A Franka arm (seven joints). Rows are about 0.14 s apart.
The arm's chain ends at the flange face. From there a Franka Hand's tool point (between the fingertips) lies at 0.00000 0.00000 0.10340 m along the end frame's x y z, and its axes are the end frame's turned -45 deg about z.
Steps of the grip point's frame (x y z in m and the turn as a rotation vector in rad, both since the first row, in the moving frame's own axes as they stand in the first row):
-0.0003 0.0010 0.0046 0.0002 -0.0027 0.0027
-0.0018 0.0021 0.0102 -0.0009 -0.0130 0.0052
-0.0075 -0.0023 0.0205 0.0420 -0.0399 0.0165
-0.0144 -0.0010 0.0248 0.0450 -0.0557 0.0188
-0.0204 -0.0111 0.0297 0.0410 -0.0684 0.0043
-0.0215 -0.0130 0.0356 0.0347 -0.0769 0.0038
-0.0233 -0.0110 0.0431 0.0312 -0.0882 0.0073
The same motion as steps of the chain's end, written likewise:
0.0007 0.0007 0.0046 -0.0018 -0.0021 0.0027
0.0011 0.0017 0.0102 -0.0098 -0.0086 0.0052
-0.0009 0.0039 0.0207 0.0015 -0.0579 0.0165
-0.0035 0.0088 0.0251 -0.0076 -0.0712 0.0188
-0.0143 0.0046 0.0300 -0.0194 -0.0774 0.0043
-0.0162 0.0029 0.0360 -0.0298 -0.0789 0.0038
-0.0155 0.0046 0.0436 -0.0403 -0.0844 0.0073

